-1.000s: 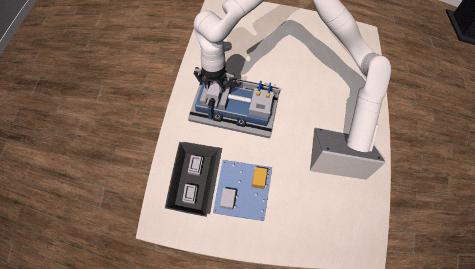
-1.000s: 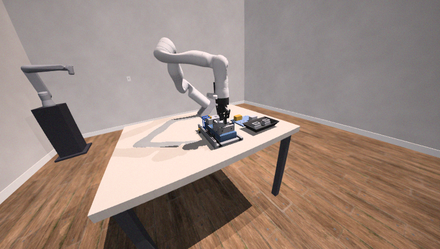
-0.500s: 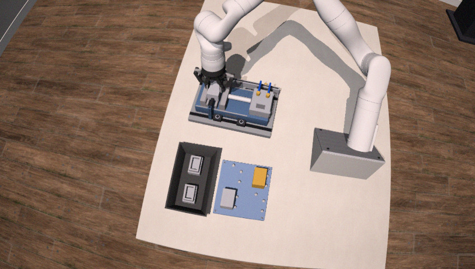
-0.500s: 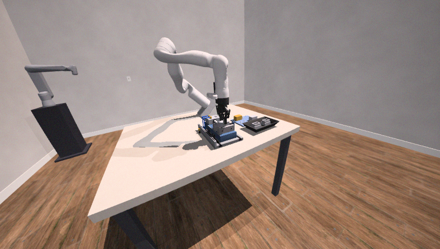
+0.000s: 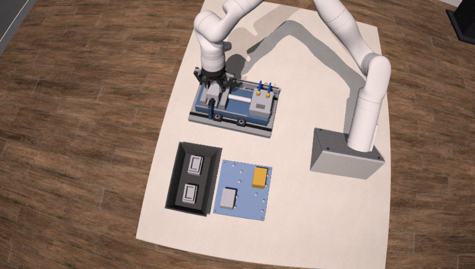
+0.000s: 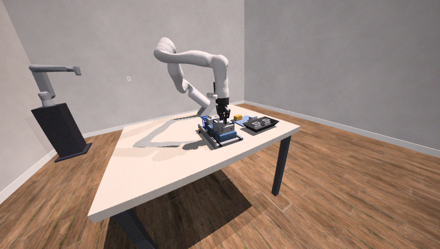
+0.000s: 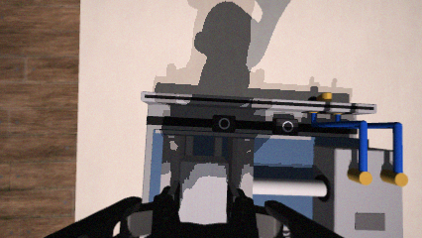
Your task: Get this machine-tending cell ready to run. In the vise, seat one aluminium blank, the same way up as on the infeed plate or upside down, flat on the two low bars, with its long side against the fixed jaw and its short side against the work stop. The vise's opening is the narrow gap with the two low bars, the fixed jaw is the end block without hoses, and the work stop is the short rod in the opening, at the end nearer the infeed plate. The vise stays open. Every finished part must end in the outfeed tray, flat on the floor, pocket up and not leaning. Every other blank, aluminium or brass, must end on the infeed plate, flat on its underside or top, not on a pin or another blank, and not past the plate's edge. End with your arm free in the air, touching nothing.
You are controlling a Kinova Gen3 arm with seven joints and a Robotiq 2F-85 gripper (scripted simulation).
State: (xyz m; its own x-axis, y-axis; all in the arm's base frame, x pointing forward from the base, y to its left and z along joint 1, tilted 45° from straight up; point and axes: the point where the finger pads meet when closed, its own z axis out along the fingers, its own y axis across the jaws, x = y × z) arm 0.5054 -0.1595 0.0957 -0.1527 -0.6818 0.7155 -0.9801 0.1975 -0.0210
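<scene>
Right now my hand is 9 cm past the white rod, 4 cm above it and 1 cm to the right of it. The rest, counted from my hand: hose block (16 cm behind, 4 cm below, 3 cm to the left); then blue vise (8 cm below, 7 cm behind, 1 cm to the left); then brass blank (28 cm to the left, 17 cm behind, 10 cm below).
</scene>
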